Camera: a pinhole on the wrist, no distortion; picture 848 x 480 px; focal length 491.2 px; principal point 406.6 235.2 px. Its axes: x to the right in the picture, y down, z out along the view. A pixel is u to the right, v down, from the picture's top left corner.
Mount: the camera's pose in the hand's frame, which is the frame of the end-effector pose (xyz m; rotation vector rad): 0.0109 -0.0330 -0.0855 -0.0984 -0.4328 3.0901
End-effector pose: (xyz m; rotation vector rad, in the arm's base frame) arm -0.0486 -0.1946 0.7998 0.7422 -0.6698 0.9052
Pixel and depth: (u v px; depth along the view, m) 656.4 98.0 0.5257
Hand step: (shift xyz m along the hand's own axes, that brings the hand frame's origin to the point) -0.2885 -0.0282 0.4434
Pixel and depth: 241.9 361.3 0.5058
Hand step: 0.1458 -0.3011 0.3743
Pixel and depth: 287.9 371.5 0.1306
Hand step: 0.0335 -0.1045 0.0317
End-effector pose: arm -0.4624 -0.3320 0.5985 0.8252 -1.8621 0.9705
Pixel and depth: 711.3 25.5 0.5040
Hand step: -0.3316 0.0447 0.4387
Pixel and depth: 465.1 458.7 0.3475
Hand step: -0.0547 -0.2790 0.2020
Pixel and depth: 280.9 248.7 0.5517
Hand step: 0.1157 -0.2026 0.4481
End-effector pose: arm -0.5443 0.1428 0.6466 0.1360 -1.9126 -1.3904
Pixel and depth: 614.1 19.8 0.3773
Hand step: -0.1709 0.0273 0.3125
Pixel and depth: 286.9 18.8 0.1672
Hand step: 0.0415 -0.0091 0.0976
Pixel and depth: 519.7 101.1 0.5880
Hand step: -0.1608 -0.0358 0.5148
